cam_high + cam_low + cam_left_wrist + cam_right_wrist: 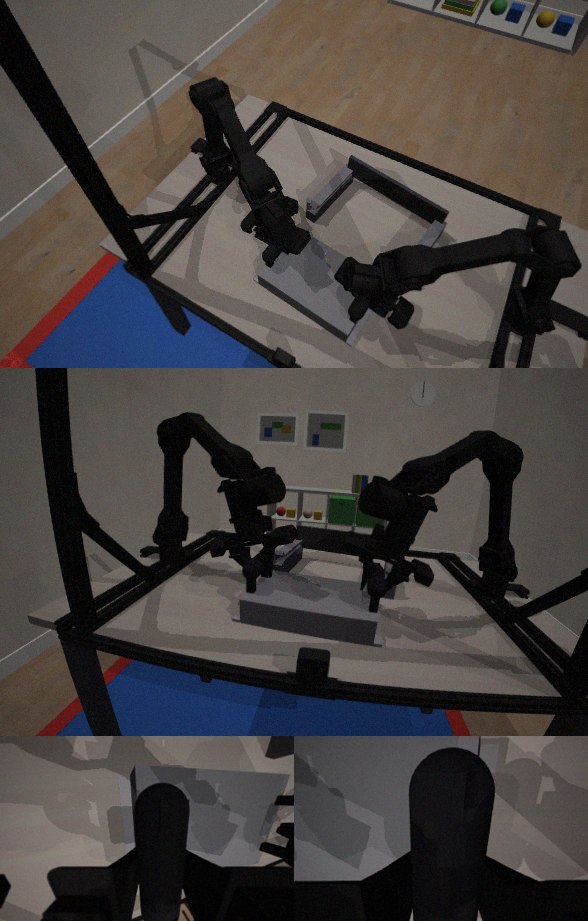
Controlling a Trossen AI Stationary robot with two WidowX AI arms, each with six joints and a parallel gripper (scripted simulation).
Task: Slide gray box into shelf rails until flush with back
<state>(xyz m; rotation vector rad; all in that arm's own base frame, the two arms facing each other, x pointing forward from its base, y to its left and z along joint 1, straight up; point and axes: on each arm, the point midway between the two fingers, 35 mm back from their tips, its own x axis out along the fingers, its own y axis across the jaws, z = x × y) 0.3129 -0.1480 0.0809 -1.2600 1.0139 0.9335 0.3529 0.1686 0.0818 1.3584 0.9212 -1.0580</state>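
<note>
The gray box is 10 mm behind my left hand, 120 mm to the right of it and 50 mm below it. The rest, counted from my left hand: dark back bar (330 mm ahead, 190 mm to the right, 20 mm below).
My right hand is 1 cm short of the gray box, 12 cm to the right of it and 5 cm above it. The rest, counted from my right hand: dark back bar: 35 cm ahead, 6 cm to the left, 2 cm below.
</note>
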